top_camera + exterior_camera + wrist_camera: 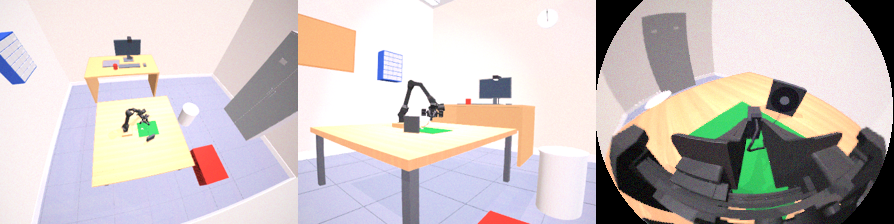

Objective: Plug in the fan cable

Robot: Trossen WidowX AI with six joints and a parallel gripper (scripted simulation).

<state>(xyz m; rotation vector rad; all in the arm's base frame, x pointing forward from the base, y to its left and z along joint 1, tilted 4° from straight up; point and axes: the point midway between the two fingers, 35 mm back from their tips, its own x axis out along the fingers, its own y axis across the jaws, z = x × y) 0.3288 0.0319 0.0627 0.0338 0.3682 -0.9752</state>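
The green board lies 1 cm behind my gripper tip, 2 cm to the right of it and 12 cm below it. Round my gripper tip: small dark plug (1 cm below); dark fan (2 cm behind, 19 cm to the right, 5 cm below).
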